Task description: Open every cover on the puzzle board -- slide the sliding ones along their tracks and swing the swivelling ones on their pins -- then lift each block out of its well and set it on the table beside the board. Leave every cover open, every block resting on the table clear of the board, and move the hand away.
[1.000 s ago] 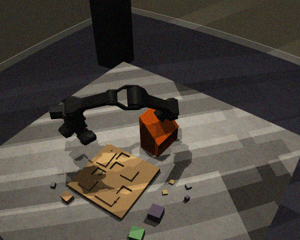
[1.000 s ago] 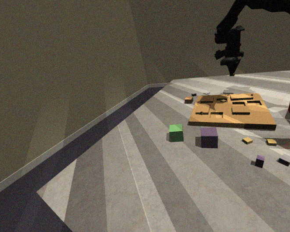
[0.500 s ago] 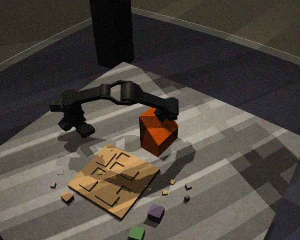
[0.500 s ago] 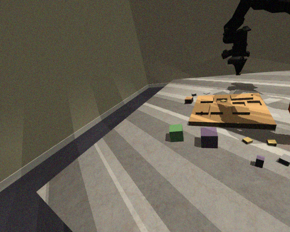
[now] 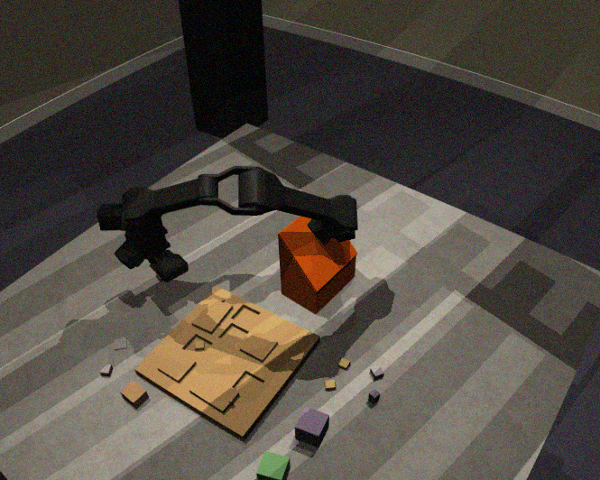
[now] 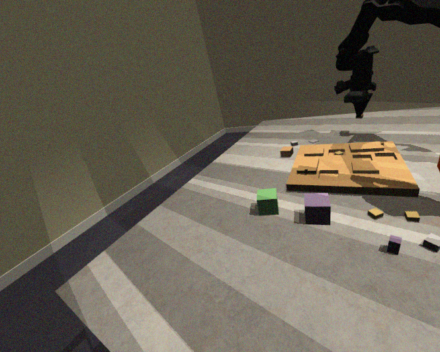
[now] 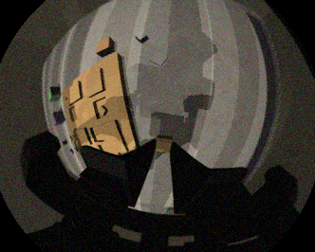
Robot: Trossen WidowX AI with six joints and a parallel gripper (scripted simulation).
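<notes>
Right now the tan puzzle board is 6 cm ahead of my gripper tip, 21 cm to the left of it and 7 cm below it. The rest, counted from my gripper tip: brown cube (25 cm ahead, 12 cm to the left, 8 cm below); green cube (23 cm ahead, 47 cm to the left, 7 cm below); purple cube (11 cm ahead, 48 cm to the left, 7 cm below).
</notes>
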